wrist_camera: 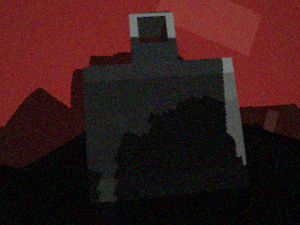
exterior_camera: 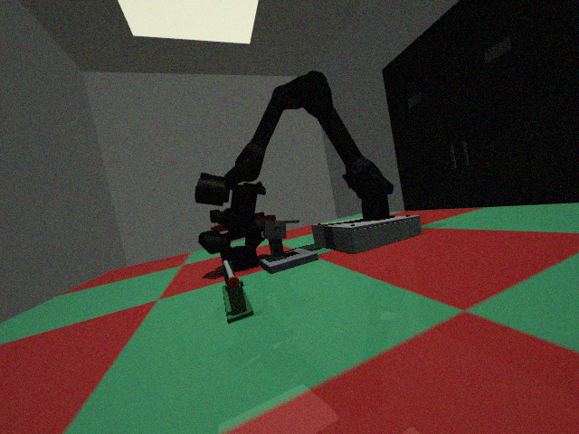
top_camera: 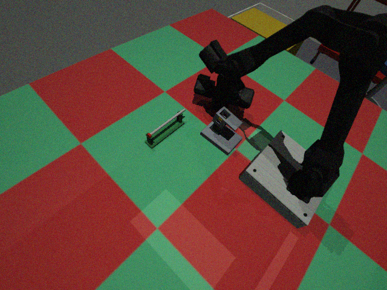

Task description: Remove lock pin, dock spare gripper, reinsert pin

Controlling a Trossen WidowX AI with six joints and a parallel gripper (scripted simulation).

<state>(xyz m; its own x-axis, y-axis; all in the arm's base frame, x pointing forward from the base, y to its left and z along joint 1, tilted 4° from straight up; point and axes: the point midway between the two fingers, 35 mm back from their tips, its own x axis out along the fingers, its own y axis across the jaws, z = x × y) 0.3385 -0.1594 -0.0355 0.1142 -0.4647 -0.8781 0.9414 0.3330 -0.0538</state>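
Right now my gripper tip is 8 cm past the socket, 14 cm to the right of it and 4 cm below it. Round my gripper tip: spare gripper: 2 cm above; narrow green rack: 6 cm ahead, 24 cm to the left, 2 cm above.
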